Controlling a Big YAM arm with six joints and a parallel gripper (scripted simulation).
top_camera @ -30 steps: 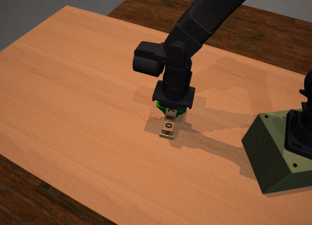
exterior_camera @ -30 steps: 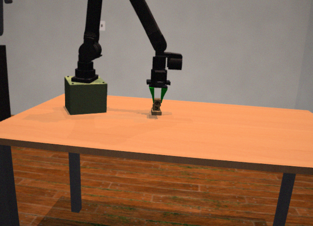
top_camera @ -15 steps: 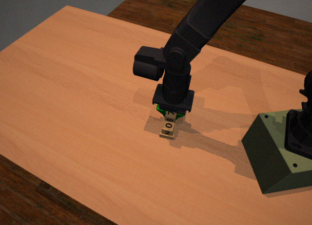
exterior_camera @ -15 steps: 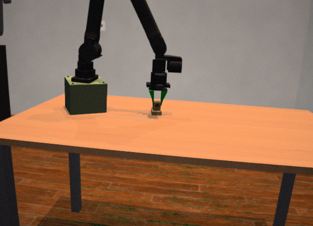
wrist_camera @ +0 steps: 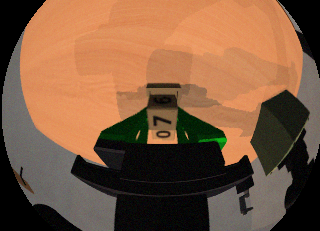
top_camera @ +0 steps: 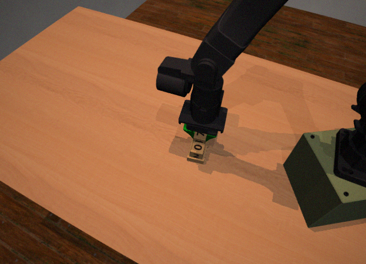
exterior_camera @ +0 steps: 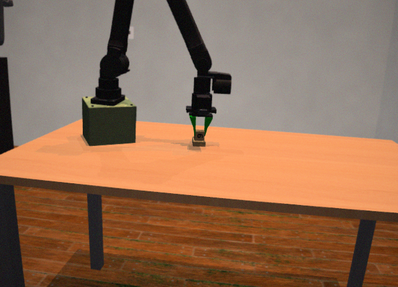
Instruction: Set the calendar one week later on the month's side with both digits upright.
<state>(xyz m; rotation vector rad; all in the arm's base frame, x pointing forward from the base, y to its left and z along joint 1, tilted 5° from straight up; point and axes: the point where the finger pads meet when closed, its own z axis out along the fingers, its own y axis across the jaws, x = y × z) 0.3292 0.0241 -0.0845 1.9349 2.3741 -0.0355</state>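
Right now the tray is 30 mm below my hand, 20 mm to the left of it and 10 mm behind it.
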